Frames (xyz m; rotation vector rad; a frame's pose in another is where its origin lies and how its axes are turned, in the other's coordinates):
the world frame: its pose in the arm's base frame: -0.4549 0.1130 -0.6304 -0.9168 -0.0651 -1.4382
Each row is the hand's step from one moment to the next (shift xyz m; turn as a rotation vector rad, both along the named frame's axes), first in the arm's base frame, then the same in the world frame.
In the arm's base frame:
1: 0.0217 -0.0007 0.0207 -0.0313 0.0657 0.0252
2: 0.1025 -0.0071 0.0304 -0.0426 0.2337 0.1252
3: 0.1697 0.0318 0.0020 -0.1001 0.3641 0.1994
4: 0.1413 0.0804 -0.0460 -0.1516 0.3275 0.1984
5: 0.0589 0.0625 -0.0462 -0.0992 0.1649 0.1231
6: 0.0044 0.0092 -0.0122 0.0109 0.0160 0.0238
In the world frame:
1: 0.0162 0.0085 0.0238 -0.0454 -0.0481 0.0394
2: 0.0422 0.0738 0.0652 -0.1288 -0.1299 0.1966
3: 0.0079 0.1404 0.1002 -0.2047 -0.2335 0.2931
4: -0.0635 0.1333 0.0822 -0.1854 -0.2723 0.2471
5: -0.0649 0.0651 0.0326 -0.0850 -0.1682 0.1291
6: -0.0134 0.0086 -0.0009 0.0022 -0.0046 0.0303

